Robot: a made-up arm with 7 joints.
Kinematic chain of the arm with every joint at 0, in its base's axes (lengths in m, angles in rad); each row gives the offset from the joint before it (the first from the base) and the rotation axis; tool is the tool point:
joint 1: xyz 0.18 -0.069 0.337 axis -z
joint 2: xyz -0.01 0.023 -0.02 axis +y
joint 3: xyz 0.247 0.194 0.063 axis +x
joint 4: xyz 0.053 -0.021 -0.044 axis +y
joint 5: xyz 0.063 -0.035 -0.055 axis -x
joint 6: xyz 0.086 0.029 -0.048 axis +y
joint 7: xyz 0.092 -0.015 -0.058 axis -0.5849 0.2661 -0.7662
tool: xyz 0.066 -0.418 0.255
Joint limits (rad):
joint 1: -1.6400..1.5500
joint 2: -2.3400..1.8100
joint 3: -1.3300..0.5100
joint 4: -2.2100..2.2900
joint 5: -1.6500..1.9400
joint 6: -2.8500..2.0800
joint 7: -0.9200..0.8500
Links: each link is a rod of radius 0.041 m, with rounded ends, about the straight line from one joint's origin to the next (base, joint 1, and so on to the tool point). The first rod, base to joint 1, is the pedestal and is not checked.
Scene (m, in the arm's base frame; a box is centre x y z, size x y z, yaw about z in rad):
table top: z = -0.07
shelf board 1: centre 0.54 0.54 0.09 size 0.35 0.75 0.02 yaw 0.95
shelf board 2: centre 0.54 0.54 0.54 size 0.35 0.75 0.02 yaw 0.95
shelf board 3: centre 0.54 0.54 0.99 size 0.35 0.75 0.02 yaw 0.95
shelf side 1: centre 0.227 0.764 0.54 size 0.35 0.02 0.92 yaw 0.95
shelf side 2: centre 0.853 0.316 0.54 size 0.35 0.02 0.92 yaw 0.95
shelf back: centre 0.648 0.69 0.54 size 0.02 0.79 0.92 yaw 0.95
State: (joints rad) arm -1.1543 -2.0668 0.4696 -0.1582 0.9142 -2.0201 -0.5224
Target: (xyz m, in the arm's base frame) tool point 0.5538 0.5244 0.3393
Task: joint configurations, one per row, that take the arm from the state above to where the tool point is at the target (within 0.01 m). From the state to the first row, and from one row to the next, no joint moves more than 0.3 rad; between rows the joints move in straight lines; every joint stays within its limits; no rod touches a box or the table.
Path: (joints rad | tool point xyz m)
1: -1.2353 -1.8119 0.4723 -0.0256 0.7509 -1.9206 -0.4126 | 0.2180 -0.3875 0.5028
2: -1.3162 -1.5571 0.4749 0.1070 0.5875 -1.8211 -0.3029 | 0.3222 -0.2663 0.6156
3: -1.3971 -1.3022 0.4776 0.2396 0.4242 -1.7217 -0.1931 | 0.3907 -0.0911 0.6459
4: -1.4781 -1.0473 0.4803 0.3722 0.2609 -1.6222 -0.0834 | 0.4105 0.0796 0.5898
5: -1.5590 -0.7925 0.4829 0.5048 0.0975 -1.5227 0.0264 | 0.3889 0.1958 0.4734
6: -1.6400 -0.5376 0.4856 0.6374 -0.0658 -1.4232 0.1362 | 0.3466 0.2346 0.3393
7: -1.4994 -0.4673 0.4937 0.6618 -0.0496 -1.3040 -0.1559 | 0.4224 0.3331 0.3642
8: -1.3588 -0.3970 0.5019 0.6862 -0.0334 -1.1847 -0.4479 | 0.4915 0.4318 0.3658
9: -1.2182 -0.3267 0.5100 0.7106 -0.0172 -1.0655 -0.7400 | 0.5538 0.5244 0.3393

